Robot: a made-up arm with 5 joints.
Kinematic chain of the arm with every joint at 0, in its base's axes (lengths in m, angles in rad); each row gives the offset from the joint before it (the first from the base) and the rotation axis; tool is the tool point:
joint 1: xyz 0 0 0.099 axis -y
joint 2: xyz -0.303 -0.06 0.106 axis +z
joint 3: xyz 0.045 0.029 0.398 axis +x
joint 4: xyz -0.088 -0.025 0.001 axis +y
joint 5: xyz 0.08 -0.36 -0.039 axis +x
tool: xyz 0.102 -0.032 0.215
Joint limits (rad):
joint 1: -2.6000..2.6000
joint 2: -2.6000..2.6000
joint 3: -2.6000..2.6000
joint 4: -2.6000..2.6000
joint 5: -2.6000..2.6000
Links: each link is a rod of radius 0.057 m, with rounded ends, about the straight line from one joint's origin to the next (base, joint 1, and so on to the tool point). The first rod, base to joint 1, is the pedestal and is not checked.
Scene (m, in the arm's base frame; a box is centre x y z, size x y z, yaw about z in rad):
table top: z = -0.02
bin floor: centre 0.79 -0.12 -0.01 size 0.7 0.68 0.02 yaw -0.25
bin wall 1: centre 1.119 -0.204 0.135 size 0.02 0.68 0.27 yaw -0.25
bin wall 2: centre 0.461 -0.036 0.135 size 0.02 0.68 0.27 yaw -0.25
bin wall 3: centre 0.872 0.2 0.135 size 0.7 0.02 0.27 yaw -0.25
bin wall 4: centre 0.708 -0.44 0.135 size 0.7 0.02 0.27 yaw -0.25
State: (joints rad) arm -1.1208 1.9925 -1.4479 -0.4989 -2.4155
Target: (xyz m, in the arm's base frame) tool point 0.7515 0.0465 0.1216
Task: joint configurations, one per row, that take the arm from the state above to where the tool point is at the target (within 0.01 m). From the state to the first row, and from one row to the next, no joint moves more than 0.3 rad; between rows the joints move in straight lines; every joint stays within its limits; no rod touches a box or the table.
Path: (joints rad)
1: -1.3960 1.7425 -1.4974 -0.2102 -2.5078
2: -1.6712 1.4925 -1.5470 0.0785 -2.6000

